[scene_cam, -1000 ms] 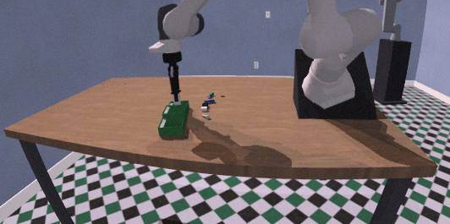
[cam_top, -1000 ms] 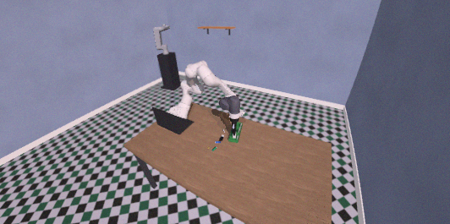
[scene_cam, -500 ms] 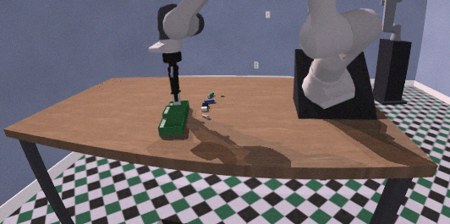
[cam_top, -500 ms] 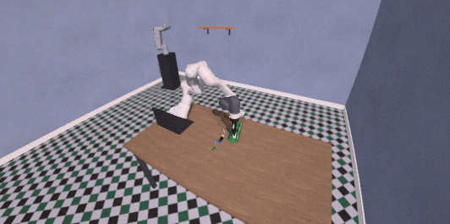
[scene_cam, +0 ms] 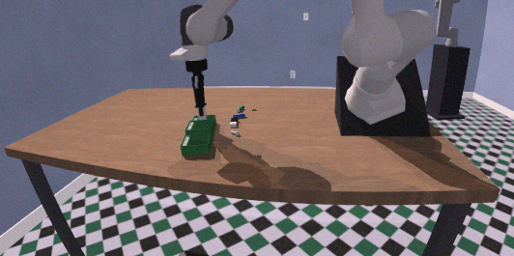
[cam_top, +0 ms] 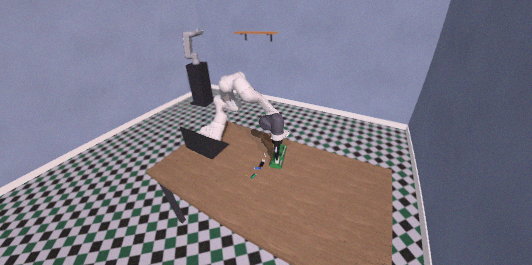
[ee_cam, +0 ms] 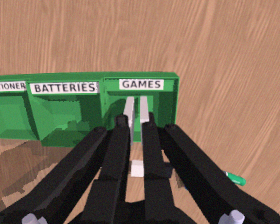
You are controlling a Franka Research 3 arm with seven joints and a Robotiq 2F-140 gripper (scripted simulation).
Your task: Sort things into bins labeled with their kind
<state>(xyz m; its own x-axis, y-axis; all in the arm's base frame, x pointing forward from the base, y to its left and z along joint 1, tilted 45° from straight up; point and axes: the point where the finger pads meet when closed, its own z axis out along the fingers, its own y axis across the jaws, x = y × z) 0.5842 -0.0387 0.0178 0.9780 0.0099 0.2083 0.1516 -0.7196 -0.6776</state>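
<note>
The joined green bins lies 8 cm to the left of my hand, 3 cm below it and 1 cm behind it. From my hand the other things lie so: grey piece (13 cm behind, 6 cm to the left, 4 cm below); black-and-white block (11 cm behind, 4 cm below, 3 cm to the right); blue cylinder (12 cm behind, 10 cm to the right, 4 cm below).
</note>
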